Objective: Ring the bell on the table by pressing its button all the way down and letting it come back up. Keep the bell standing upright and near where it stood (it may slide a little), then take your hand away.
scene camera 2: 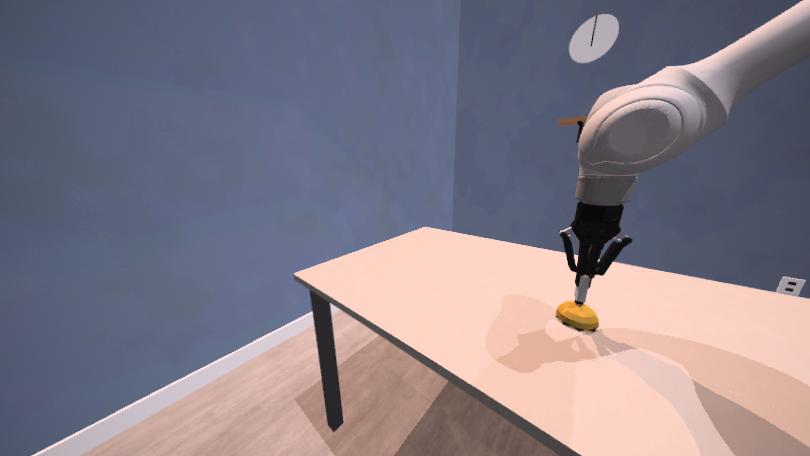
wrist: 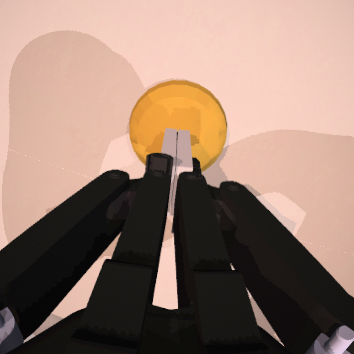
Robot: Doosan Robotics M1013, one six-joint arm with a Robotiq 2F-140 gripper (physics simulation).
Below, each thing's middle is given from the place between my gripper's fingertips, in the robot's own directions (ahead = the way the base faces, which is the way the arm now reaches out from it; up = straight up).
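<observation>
There's the yellow bell (scene camera 2: 581,317), and my gripper's now 30 mm above it.
</observation>
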